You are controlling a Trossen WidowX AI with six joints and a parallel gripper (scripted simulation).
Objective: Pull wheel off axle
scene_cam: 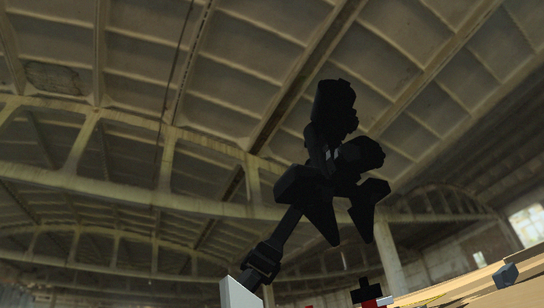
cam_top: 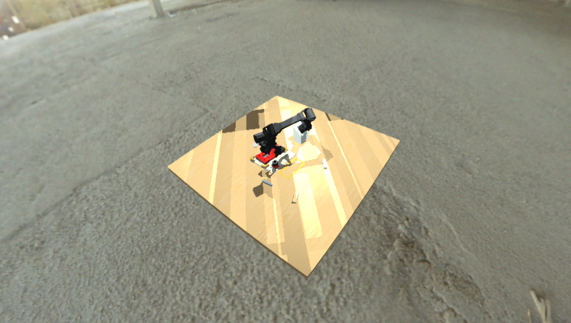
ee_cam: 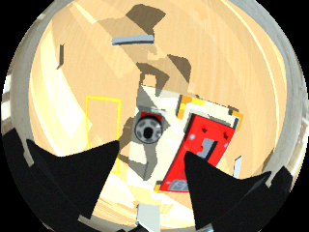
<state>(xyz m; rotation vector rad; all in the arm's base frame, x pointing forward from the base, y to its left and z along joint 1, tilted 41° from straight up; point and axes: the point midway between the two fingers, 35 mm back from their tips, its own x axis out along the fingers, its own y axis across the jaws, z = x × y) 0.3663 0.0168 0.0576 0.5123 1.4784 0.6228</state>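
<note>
The black wheel lies 10 mm behind my gripper tip, 10 mm to the left of it and 70 mm below it. Also, from my gripper tip: pale wooden block: 110 mm ahead, 290 mm to the left, 100 mm below; grey base plate: 60 mm behind, 90 mm to the right, 100 mm below.
</note>
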